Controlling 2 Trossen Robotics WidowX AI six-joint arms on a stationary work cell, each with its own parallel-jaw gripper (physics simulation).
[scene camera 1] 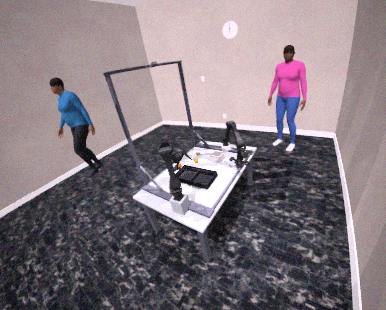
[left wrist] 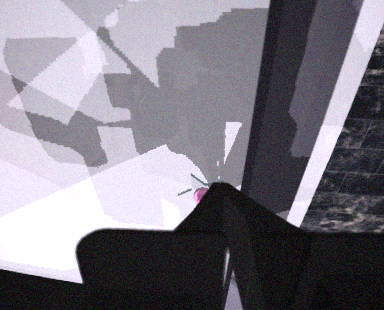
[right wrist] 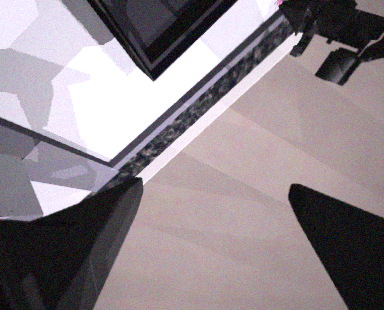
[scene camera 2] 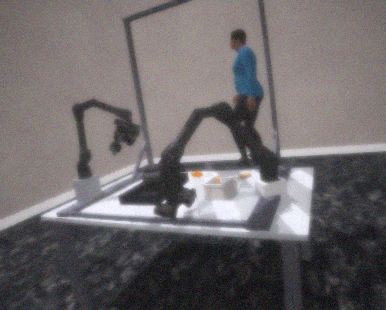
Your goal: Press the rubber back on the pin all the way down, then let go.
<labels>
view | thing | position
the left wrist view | my left gripper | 219,189
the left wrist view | black tray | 25,284
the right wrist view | my right gripper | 215,187
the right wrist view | black tray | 153,42
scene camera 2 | my left gripper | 173,220
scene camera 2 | black tray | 136,196
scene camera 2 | dark frame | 146,144
</labels>
